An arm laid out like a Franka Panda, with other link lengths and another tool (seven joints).
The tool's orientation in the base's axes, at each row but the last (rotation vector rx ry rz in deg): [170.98, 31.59, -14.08]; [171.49, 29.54, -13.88]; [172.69, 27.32, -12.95]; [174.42, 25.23, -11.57]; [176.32, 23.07, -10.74]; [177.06, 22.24, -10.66]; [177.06, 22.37, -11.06]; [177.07, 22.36, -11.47]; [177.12, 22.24, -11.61]
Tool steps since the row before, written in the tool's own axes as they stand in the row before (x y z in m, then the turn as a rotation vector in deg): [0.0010, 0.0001, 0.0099, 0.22, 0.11, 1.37]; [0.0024, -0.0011, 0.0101, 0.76, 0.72, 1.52]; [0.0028, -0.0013, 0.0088, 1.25, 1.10, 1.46]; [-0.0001, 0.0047, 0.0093, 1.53, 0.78, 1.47]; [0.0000, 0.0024, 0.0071, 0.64, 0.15, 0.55]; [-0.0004, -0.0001, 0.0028, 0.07, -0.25, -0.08]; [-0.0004, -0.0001, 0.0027, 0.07, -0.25, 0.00]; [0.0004, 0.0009, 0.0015, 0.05, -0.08, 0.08]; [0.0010, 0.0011, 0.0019, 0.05, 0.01, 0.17]
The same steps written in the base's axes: [-0.0004, -0.0010, -0.0099, 0.05, -0.20, -1.38]; [0.0004, 0.0006, -0.0104, 0.74, -0.61, -1.58]; [0.0011, 0.0012, -0.0092, 1.33, -0.82, -1.57]; [0.0001, -0.0052, -0.0090, 1.50, -0.43, -1.63]; [-0.0002, -0.0027, -0.0070, 0.59, -0.01, -0.62]; [-0.0007, -0.0001, -0.0027, 0.01, 0.26, 0.07]; [-0.0007, -0.0001, -0.0026, 0.01, 0.26, -0.01]; [0.0004, -0.0008, -0.0015, 0.02, 0.09, -0.09]; [0.0010, -0.0009, -0.0020, 0.03, 0.00, -0.18]
